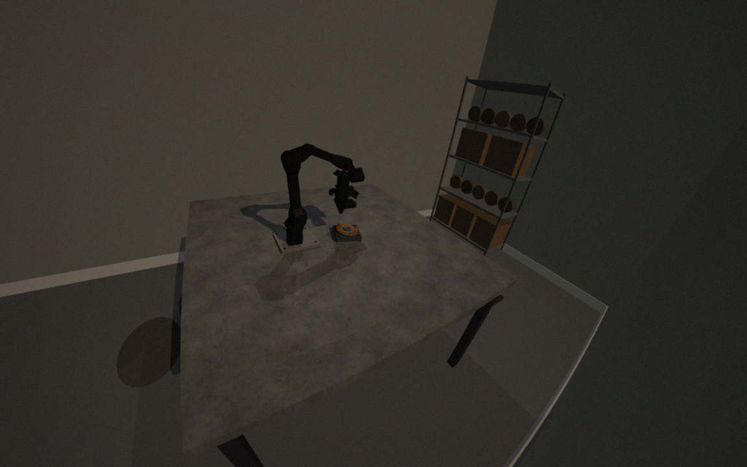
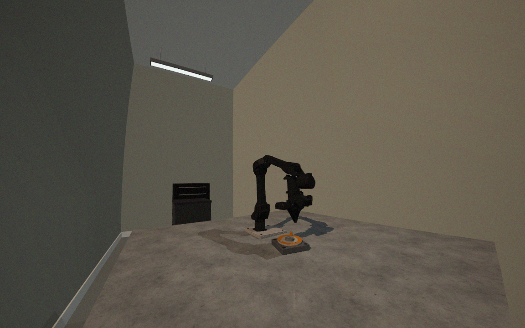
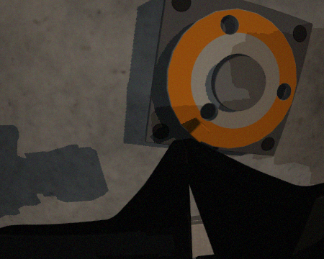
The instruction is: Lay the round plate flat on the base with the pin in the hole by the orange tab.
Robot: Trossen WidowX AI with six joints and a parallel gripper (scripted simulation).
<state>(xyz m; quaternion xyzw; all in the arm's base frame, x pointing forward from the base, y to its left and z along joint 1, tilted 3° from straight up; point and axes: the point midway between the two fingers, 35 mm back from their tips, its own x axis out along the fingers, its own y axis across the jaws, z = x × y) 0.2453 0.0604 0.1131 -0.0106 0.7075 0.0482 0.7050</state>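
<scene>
The round orange plate is 6 cm below my gripper tip and 3 cm to the right of it. Round my gripper tip: square grey base: 7 cm below, 5 cm to the right, 2 cm ahead.
</scene>
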